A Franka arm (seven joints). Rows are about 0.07 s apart.
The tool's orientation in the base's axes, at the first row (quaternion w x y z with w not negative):
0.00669, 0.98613, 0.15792, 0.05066
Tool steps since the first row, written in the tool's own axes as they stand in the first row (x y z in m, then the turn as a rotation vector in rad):
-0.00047, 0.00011, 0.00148, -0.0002, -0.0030, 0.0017
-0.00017, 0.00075, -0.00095, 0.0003, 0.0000, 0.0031
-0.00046, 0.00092, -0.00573, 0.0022, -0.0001, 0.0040
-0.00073, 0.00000, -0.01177, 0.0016, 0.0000, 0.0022
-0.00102, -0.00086, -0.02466, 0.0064, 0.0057, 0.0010
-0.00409, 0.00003, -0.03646, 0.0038, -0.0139, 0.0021
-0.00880, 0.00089, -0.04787, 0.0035, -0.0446, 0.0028
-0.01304, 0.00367, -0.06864, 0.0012, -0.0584, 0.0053
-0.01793, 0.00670, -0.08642, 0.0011, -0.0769, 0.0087
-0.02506, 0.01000, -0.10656, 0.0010, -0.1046, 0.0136
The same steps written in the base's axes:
-0.00026, -0.00025, -0.00152, -0.0009, 0.0028, -0.0018
-0.00002, -0.00077, 0.00095, 0.0006, 0.0001, -0.0031
-0.00073, -0.00103, 0.00568, 0.0025, 0.0008, -0.0038
-0.00189, -0.00026, 0.01164, 0.0017, 0.0005, -0.0020
-0.00375, 0.00043, 0.02441, 0.0079, -0.0034, -0.0002
-0.00758, -0.00141, 0.03587, -0.0005, 0.0144, -0.0021
-0.01292, -0.00373, 0.04679, -0.0103, 0.0435, -0.0037
-0.01819, -0.00775, 0.06711, -0.0165, 0.0559, -0.0069
-0.02368, -0.01220, 0.08441, -0.0220, 0.0734, -0.0108
-0.03145, -0.01762, 0.10384, -0.0302, 0.0997, -0.0165

